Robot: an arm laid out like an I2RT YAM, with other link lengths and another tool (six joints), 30 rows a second.
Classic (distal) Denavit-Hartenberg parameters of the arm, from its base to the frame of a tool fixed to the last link. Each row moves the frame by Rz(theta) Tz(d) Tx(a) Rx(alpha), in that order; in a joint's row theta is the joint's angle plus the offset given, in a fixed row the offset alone. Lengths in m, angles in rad.
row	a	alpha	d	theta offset
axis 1	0.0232	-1.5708	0.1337	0
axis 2	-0.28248	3.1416	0	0
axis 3	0.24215	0	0	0.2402
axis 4	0.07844	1.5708	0.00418	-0.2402
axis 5	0	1.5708	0.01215	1.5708
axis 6	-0.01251	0.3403	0.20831	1.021
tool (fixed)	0	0	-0.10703	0
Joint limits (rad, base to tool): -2.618..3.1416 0..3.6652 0..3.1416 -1.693..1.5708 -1.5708..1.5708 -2.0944..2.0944
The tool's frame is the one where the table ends.
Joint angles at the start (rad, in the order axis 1, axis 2, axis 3, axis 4, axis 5, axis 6):
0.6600, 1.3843, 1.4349, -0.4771, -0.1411, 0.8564
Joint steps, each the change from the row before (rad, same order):
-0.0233, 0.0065, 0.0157, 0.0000, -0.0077, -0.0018
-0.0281, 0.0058, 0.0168, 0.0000, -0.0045, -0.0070
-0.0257, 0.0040, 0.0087, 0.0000, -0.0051, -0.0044
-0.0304, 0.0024, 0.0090, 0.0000, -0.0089, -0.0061
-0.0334, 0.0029, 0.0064, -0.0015, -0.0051, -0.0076
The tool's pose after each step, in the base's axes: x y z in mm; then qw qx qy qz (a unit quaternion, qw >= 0). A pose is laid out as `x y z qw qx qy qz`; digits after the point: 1 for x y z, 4 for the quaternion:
275.1 255.3 419.8 0.4799 -0.0982 0.8571 0.1593
282.8 248.6 424.3 0.4871 -0.0893 0.8548 0.1551
289.3 242.2 426.4 0.4910 -0.0811 0.8542 0.1507
296.1 234.2 429.1 0.4958 -0.0727 0.8529 0.1465
303.7 225.0 430.3 0.4998 -0.0627 0.8526 0.1388

